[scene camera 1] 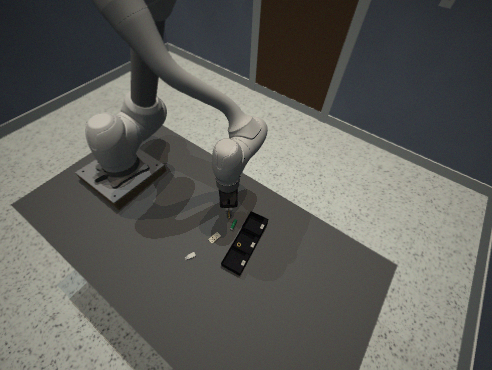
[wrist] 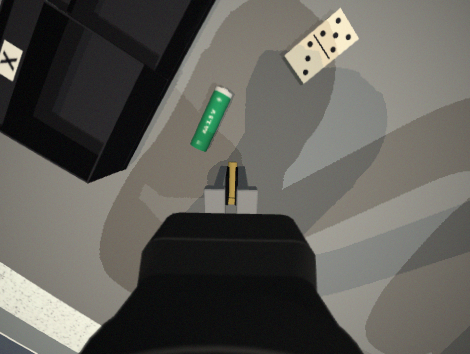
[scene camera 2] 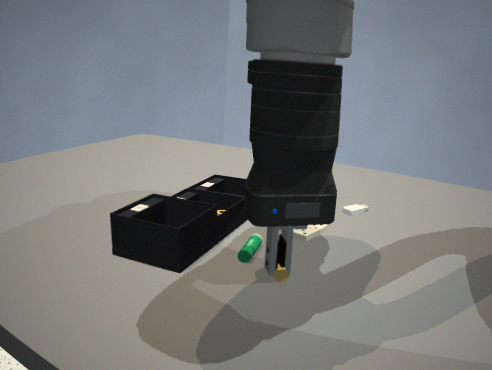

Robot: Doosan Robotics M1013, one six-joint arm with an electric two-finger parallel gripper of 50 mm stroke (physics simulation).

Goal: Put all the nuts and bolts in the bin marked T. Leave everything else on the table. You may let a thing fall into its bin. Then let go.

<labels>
black three-bin tray: scene camera 1 235,260; wrist; scene camera 2
same spot on black three-bin tray: (scene camera 2: 172,232) = (wrist: 84,174)
</labels>
